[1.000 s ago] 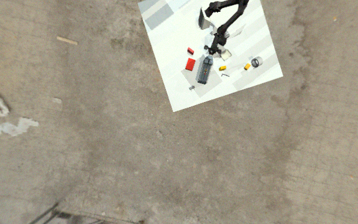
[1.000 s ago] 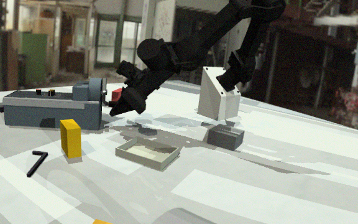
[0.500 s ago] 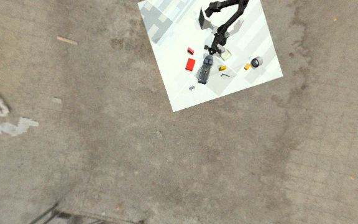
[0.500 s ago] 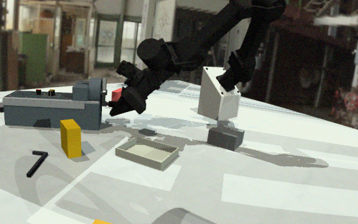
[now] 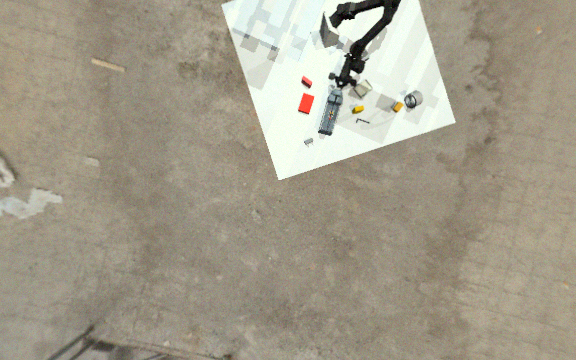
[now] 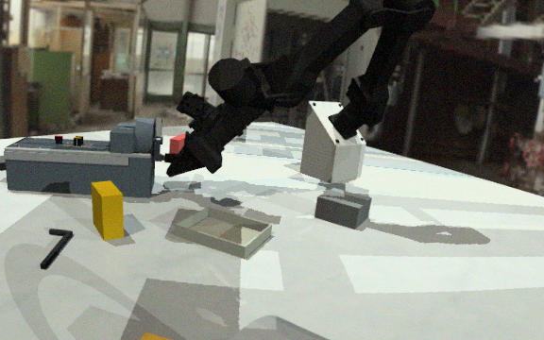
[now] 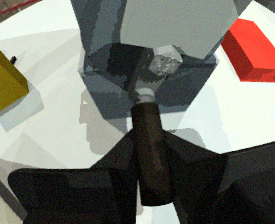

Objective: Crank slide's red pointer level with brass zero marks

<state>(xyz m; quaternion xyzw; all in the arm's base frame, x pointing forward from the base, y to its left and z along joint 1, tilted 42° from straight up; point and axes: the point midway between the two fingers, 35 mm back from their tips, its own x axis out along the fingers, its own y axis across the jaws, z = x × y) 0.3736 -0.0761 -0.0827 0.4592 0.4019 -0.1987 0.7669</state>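
Now: the dark crank handle 3 cm above my gripper tip, 1 cm to the left of it and 1 cm behind it. From my gripper tip the other things lie so: red pointer: 15 cm ahead, 14 cm to the right, 5 cm above; shallow grey tray: 18 cm to the left, 5 cm ahead, 3 cm below; yellow block: 17 cm ahead, 8 cm to the left.
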